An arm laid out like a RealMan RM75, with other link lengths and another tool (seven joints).
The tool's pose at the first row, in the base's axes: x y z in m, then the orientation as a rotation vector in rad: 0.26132, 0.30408, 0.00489, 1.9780, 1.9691, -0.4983
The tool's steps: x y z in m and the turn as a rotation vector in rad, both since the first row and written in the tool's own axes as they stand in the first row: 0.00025, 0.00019, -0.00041, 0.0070, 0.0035, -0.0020; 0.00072, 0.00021, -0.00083, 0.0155, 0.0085, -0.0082; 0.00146, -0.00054, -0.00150, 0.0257, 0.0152, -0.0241; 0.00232, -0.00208, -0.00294, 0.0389, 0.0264, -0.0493; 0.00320, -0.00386, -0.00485, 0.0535, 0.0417, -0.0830; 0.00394, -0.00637, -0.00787, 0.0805, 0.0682, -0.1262; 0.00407, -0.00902, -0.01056, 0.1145, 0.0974, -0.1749
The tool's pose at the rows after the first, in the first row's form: 0.26152, 0.30449, 0.00514, 1.9826, 1.9743, -0.5032; 0.26155, 0.30509, 0.00530, 1.9853, 1.9851, -0.5095; 0.26082, 0.30606, 0.00559, 1.9813, 2.0077, -0.5184; 0.25932, 0.30750, 0.00653, 1.9730, 2.0435, -0.5289; 0.25760, 0.30916, 0.00789, 1.9597, 2.0912, -0.5393; 0.25518, 0.31120, 0.01033, 1.9504, 2.1579, -0.5555; 0.25261, 0.31256, 0.01275, 1.9395, 2.2334, -0.5786
